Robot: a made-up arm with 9 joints. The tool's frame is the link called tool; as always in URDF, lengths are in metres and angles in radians. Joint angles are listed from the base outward.
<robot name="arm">
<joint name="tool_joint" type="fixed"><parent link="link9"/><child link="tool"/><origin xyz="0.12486 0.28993 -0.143" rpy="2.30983 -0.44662 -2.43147"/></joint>
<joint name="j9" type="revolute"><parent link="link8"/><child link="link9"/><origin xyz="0.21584 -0.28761 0.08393" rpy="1.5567 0 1.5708"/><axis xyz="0 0 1"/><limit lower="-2.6" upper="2.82"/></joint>
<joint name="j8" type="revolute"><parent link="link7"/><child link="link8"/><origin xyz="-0.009 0.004 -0.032" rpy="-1.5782 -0.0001 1.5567"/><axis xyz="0 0 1"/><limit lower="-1.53" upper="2.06"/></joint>
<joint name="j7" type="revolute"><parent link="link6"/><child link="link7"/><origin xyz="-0.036 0.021 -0.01" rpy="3.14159 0 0"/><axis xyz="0 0 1"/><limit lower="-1.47" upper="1.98"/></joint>
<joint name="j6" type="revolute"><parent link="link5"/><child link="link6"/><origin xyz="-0.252 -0.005 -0.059" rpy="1.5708 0 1.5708"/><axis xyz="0 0 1"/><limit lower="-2.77" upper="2.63"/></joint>
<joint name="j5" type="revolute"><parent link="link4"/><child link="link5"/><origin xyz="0.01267 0.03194 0.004" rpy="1.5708 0 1.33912"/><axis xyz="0 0 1"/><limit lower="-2.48" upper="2.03"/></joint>
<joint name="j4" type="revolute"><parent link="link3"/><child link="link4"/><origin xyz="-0.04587 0.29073 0.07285" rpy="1.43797 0.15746 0.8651"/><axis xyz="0 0 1"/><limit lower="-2.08" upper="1.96"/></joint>
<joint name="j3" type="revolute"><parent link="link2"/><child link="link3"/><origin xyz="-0.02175 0.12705 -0.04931" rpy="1.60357 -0.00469 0.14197"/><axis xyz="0 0 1"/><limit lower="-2.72" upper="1.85"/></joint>
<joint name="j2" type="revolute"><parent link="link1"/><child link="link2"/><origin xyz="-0.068 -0.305 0.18" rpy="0.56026 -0.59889 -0.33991"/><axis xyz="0 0 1"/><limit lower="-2.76" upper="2.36"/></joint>
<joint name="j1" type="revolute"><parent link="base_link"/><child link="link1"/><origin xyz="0.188 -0.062 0.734" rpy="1.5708 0 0"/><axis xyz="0 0 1"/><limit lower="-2.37" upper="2.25"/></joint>
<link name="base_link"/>
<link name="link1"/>
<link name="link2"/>
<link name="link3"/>
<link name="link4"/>
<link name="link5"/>
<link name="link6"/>
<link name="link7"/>
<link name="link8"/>
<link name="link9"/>
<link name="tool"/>
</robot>
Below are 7 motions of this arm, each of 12 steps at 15 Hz.
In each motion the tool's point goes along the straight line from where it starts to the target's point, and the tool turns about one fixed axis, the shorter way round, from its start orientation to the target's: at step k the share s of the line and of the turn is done. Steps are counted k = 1, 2, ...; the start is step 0. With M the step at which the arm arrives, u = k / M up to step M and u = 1 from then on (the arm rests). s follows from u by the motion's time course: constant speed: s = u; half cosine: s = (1 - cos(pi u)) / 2; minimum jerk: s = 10 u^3 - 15 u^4 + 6 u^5.
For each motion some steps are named. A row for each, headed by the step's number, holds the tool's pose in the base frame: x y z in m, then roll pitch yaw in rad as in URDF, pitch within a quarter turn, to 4 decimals.
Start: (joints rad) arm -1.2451 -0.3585 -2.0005 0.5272 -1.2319 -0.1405 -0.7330 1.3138 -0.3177
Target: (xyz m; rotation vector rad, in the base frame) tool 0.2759 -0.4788 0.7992 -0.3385 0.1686 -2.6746
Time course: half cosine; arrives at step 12
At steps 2, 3, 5, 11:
2: 0.1315 -0.4866 0.7224 0.0238 -0.4447 3.0347
3: 0.1438 -0.4860 0.7289 0.0008 -0.4295 3.0872
5: 0.1785 -0.4841 0.7474 -0.0584 -0.3811 -3.0521
11: 0.2733 -0.4789 0.7978 -0.1737 -0.2164 -2.6879

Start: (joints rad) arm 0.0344 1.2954 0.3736 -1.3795 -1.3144 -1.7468 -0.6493 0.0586 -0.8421
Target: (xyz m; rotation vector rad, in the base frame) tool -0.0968 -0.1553 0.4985 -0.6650 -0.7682 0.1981
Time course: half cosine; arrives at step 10
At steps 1, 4, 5, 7, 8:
1: 0.0456 -0.1634 0.4492 -0.5759 -0.6140 0.2597
4: -0.0013 -0.1607 0.4654 -0.6713 -0.6213 0.3416
5: -0.0238 -0.1594 0.4732 -0.7175 -0.6225 0.3813
7: -0.0667 -0.1570 0.4881 -0.8054 -0.6207 0.4568
8: -0.0829 -0.1561 0.4937 -0.8383 -0.6186 0.4851

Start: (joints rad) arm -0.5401 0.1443 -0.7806 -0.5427 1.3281 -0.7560 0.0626 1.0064 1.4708
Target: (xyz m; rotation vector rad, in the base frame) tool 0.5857 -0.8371 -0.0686 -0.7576 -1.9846 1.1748
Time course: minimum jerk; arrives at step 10
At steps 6, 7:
6: 0.2416 -0.8818 -0.0173 -1.6891 -0.2863 1.9267
7: 0.4089 -0.8600 -0.0423 -1.8101 -0.2890 2.0715

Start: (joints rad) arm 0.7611 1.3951 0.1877 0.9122 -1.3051 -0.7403 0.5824 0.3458 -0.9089
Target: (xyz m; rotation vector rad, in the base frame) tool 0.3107 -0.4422 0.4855 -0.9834 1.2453 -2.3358
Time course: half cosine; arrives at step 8
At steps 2, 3, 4, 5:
2: 0.1742 -0.4704 0.3360 -1.2025 -0.1893 -3.0076
3: 0.2001 -0.4650 0.3644 -1.1792 -0.2333 -2.9082
4: 0.2307 -0.4587 0.3979 -1.1575 -0.2877 -2.7909
5: 0.2613 -0.4524 0.4315 -1.1422 -0.3442 -2.6727

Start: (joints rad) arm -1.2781 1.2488 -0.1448 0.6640 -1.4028 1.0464 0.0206 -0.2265 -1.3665
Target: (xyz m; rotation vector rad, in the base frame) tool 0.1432 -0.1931 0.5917 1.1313 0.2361 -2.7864
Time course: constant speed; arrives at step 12
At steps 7, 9, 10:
7: 0.0569 -0.2079 0.6582 -0.5302 0.6519 2.0733
9: 0.0914 -0.2020 0.6316 -0.4038 0.7415 2.5070
10: 0.1087 -0.1990 0.6183 -0.3205 0.7680 2.7402

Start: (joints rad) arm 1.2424 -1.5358 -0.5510 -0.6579 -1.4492 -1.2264 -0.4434 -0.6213 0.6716
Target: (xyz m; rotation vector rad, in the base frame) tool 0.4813 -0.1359 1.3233 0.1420 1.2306 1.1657
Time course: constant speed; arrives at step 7
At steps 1, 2, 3, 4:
1: 0.8013 -0.1673 1.0796 1.5673 0.4540 1.9131
2: 0.7480 -0.1621 1.1202 1.4847 0.5018 1.8966
3: 0.6947 -0.1569 1.1608 1.3989 0.5482 1.8751
4: 0.6413 -0.1516 1.2015 1.3093 0.5928 1.8482

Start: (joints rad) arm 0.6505 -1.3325 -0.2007 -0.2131 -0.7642 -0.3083 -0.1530 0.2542 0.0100
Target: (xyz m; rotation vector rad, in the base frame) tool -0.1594 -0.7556 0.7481 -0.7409 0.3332 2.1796
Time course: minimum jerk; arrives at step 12
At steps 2, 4, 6, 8, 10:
2: 0.3142 -0.6220 0.8139 0.8634 -0.3948 1.5671
4: 0.2285 -0.6462 0.8020 0.6445 -0.2607 1.7678
6: 0.0861 -0.6864 0.7822 0.3577 0.0347 2.0189
8: -0.0564 -0.7265 0.7624 0.1358 0.3830 2.1901
10: -0.1420 -0.7507 0.7505 0.0169 0.6064 2.2631

